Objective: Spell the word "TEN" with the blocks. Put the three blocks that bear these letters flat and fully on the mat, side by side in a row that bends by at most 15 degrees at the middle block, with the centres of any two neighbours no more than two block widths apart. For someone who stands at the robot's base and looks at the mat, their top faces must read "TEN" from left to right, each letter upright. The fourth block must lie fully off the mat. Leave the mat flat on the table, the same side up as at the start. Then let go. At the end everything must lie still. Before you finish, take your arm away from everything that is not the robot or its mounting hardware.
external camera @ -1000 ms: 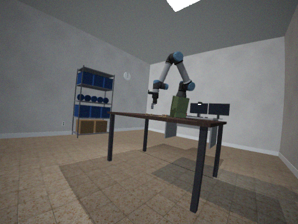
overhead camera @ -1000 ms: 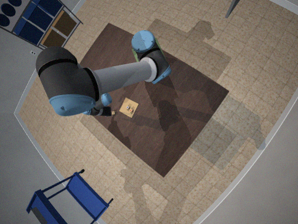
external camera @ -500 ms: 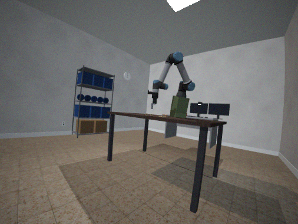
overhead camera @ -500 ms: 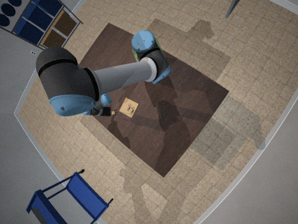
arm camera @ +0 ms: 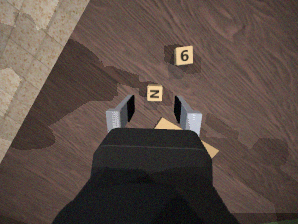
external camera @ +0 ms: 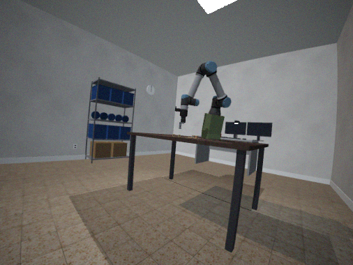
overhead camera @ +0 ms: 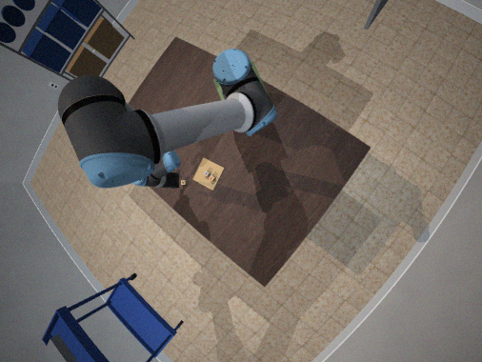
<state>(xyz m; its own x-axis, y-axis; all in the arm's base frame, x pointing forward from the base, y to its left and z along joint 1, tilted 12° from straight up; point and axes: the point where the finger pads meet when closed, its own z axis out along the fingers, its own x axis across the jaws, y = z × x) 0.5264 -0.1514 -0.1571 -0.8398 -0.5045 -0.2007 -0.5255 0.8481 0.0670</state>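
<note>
The N block is 90 mm below my hand. The rest, counted from my hand: tan mat 110 mm behind, 100 mm to the left, 100 mm below.
</note>
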